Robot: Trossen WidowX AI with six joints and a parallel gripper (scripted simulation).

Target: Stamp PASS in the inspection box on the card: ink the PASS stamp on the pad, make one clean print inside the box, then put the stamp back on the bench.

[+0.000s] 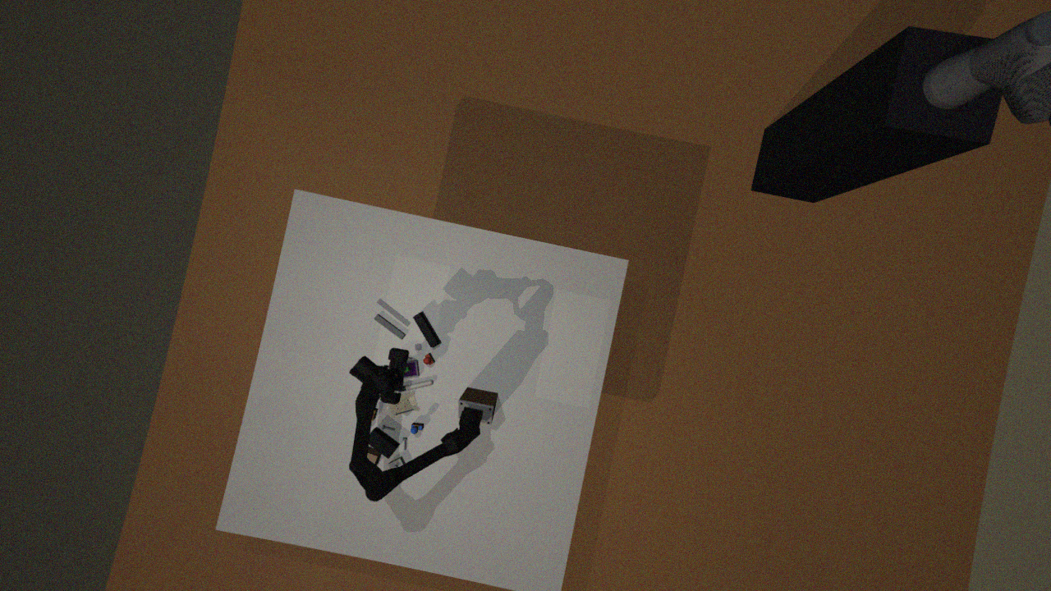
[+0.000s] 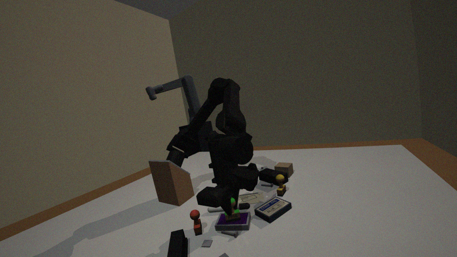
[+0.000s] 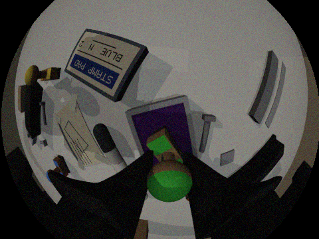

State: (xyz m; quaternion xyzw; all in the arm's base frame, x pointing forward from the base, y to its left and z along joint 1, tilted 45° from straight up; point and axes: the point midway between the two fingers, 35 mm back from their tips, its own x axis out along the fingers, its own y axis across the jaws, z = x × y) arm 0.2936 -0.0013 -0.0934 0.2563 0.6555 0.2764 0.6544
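Right now the purple ink pad is 3 cm below my gripper tip. The rest, counted from my gripper tip: dark marker: 6 cm to the left, 3 cm below, 3 cm behind; green-knobbed PASS stamp: right at my gripper tip; red stamp: 8 cm behind, 6 cm to the right, 2 cm below.
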